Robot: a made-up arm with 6 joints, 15 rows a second.
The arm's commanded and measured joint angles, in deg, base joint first. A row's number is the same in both.
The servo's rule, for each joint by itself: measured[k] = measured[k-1] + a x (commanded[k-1-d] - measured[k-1]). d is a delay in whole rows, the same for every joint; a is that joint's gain. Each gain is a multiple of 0.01, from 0.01 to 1. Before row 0 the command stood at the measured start. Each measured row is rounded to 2 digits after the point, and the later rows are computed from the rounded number. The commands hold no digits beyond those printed.
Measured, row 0:
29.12, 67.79, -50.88, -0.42, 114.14, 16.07
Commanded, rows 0 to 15:
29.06, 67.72, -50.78, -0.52, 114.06, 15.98
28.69, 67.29, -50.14, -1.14, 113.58, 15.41
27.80, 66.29, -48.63, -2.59, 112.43, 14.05
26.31, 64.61, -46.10, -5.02, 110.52, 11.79
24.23, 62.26, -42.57, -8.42, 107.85, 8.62
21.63, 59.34, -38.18, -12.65, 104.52, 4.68
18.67, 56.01, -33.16, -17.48, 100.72, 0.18
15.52, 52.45, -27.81, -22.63, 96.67, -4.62
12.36, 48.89, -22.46, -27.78, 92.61, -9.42
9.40, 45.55, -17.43, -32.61, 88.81, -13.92
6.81, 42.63, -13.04, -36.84, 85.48, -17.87
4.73, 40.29, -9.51, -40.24, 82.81, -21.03
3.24, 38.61, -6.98, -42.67, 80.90, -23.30
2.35, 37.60, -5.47, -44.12, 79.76, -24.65
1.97, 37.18, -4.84, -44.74, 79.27, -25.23
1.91, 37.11, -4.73, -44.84, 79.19, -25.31
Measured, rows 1 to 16:
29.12, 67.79, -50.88, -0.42, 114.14, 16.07
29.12, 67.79, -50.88, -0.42, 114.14, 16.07
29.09, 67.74, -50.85, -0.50, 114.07, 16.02
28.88, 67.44, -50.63, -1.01, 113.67, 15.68
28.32, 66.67, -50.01, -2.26, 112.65, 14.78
27.27, 65.29, -48.80, -4.44, 110.90, 13.14
25.69, 63.26, -46.87, -7.58, 108.40, 10.65
23.58, 60.63, -44.18, -11.59, 105.22, 7.37
21.03, 57.53, -40.76, -16.24, 101.53, 3.42
18.16, 54.13, -36.75, -21.29, 97.54, -1.00
15.14, 50.62, -32.32, -26.42, 93.50, -5.63
12.16, 47.22, -27.70, -31.31, 89.65, -10.19
9.38, 44.14, -23.16, -35.68, 86.23, -14.41
6.96, 41.56, -18.93, -39.28, 83.43, -18.05
5.03, 39.58, -15.23, -41.96, 81.36, -20.94
3.64, 38.25, -12.20, -43.67, 80.05, -22.98
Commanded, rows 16 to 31:
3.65, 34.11, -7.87, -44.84, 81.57, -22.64
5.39, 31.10, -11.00, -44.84, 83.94, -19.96
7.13, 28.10, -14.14, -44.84, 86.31, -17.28
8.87, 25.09, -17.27, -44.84, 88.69, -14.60
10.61, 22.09, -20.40, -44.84, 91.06, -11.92
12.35, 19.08, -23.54, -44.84, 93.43, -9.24
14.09, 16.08, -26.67, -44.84, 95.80, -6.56
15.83, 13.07, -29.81, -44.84, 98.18, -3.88
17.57, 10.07, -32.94, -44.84, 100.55, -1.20
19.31, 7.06, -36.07, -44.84, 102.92, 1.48
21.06, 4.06, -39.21, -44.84, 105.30, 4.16
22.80, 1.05, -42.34, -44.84, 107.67, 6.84
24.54, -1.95, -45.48, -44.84, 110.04, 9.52
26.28, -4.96, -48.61, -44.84, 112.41, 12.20
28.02, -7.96, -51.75, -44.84, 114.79, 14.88
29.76, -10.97, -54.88, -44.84, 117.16, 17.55
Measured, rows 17 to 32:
2.77, 37.53, -9.92, -44.52, 79.41, -24.22
2.32, 37.25, -8.31, -44.77, 79.23, -24.82
3.01, 35.15, -8.17, -44.83, 81.15, -23.62
4.25, 32.44, -9.05, -44.84, 83.44, -21.61
5.75, 29.53, -10.63, -44.84, 85.79, -19.23
7.37, 26.56, -12.69, -44.84, 88.17, -16.68
9.05, 23.57, -15.08, -44.84, 90.54, -14.06
10.77, 20.56, -17.70, -44.84, 92.91, -11.41
12.50, 17.56, -20.48, -44.84, 95.28, -8.74
14.23, 14.55, -23.37, -44.84, 97.66, -6.07
15.97, 11.55, -26.34, -44.84, 100.03, -3.39
17.71, 8.54, -29.36, -44.84, 102.40, -0.71
19.45, 5.54, -32.41, -44.84, 104.78, 1.97
21.19, 2.53, -35.49, -44.84, 107.15, 4.65
22.93, -0.47, -38.59, -44.84, 109.52, 7.33
24.67, -3.48, -41.70, -44.84, 111.89, 10.01

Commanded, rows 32 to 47:
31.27, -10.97, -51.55, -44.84, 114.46, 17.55
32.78, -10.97, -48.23, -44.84, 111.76, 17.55
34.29, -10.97, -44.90, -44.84, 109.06, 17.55
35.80, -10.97, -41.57, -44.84, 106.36, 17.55
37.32, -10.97, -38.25, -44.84, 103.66, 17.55
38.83, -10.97, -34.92, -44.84, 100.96, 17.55
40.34, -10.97, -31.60, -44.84, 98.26, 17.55
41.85, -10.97, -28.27, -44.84, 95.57, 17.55
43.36, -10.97, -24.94, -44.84, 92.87, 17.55
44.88, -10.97, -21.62, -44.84, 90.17, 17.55
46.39, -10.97, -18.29, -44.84, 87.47, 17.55
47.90, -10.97, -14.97, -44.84, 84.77, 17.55
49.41, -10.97, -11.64, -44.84, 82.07, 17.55
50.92, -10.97, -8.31, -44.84, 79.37, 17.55
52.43, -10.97, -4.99, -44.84, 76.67, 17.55
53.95, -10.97, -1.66, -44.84, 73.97, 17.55
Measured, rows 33 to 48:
26.41, -6.48, -44.82, -44.84, 114.27, 12.69
28.15, -9.49, -47.94, -44.84, 116.64, 15.36
29.77, -10.48, -49.06, -44.84, 114.85, 16.56
31.34, -10.81, -48.80, -44.84, 112.32, 17.10
32.87, -10.92, -47.59, -44.84, 109.65, 17.35
34.39, -10.95, -45.72, -44.84, 106.95, 17.46
35.91, -10.96, -43.40, -44.84, 104.25, 17.51
37.43, -10.97, -40.77, -44.84, 101.55, 17.53
38.94, -10.97, -37.93, -44.84, 98.85, 17.54
40.45, -10.97, -34.94, -44.84, 96.16, 17.55
41.96, -10.97, -31.84, -44.84, 93.46, 17.55
43.48, -10.97, -28.67, -44.84, 90.76, 17.55
44.99, -10.97, -25.45, -44.84, 88.06, 17.55
46.50, -10.97, -22.20, -44.84, 85.36, 17.55
48.01, -10.97, -18.93, -44.84, 82.66, 17.55
49.52, -10.97, -15.64, -44.84, 79.96, 17.55

